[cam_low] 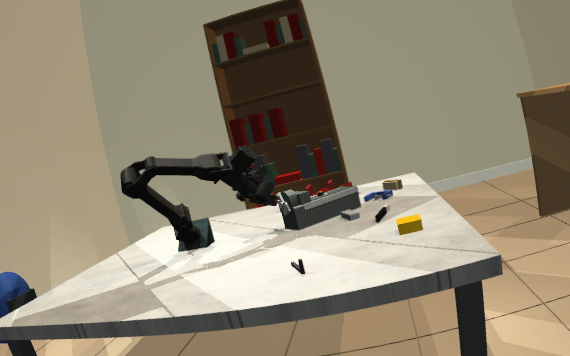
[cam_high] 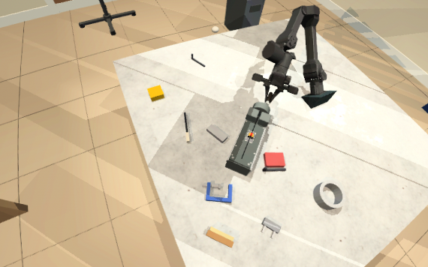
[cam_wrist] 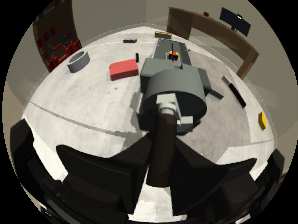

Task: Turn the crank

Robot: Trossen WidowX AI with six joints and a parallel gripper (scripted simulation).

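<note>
My gripper tip is now 2 cm below the crank handle, 1 cm to the left of it and 1 cm past it. Also, from my gripper tip: grey block 22 cm ahead, 8 cm below, 2 cm to the right; red pointer 14 cm ahead, 8 cm to the left, 1 cm below; red block 20 cm to the left, 9 cm ahead, 8 cm below.
</note>
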